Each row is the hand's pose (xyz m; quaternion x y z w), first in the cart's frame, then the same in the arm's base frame.
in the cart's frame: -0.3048 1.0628 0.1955 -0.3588 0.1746 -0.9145 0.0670
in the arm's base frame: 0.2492 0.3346 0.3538 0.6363 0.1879 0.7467 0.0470
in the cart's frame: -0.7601 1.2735 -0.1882 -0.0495 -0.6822 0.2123 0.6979
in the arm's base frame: -0.3750 0.2577 0.2967 -0.1717 -0.3084 0.5076 0.7860
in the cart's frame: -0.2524 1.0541 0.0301 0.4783 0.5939 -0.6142 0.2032
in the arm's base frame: 0.2147 0.2110 0.2368 0.1042 0.4014 -0.8831 0.2195
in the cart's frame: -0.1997 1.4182 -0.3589 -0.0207 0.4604 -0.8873 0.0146
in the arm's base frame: -0.0663 0.2037 -0.2189 0.3375 -0.0848 0.9355 0.0614
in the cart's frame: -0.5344 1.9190 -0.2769 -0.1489 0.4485 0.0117 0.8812
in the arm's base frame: -0.4797 0.6472 -0.2626 -0.4838 0.6569 -0.0305 0.5775
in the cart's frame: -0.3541 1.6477 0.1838 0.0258 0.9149 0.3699 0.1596
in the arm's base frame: -0.0140 0.7536 0.0378 -0.0011 -0.9861 0.0015 0.1659
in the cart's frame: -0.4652 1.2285 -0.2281 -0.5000 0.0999 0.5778 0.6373
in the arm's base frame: -0.1433 0.1759 0.1229 -0.4978 0.4510 0.6789 0.2966
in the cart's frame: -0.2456 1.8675 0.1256 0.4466 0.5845 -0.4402 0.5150
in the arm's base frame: -0.0380 0.8647 -0.1871 0.0183 0.5499 -0.6909 0.4689
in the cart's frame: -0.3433 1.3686 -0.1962 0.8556 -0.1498 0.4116 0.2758
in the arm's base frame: -0.0836 0.2901 -0.0145 0.7893 0.1763 0.1731 0.5621
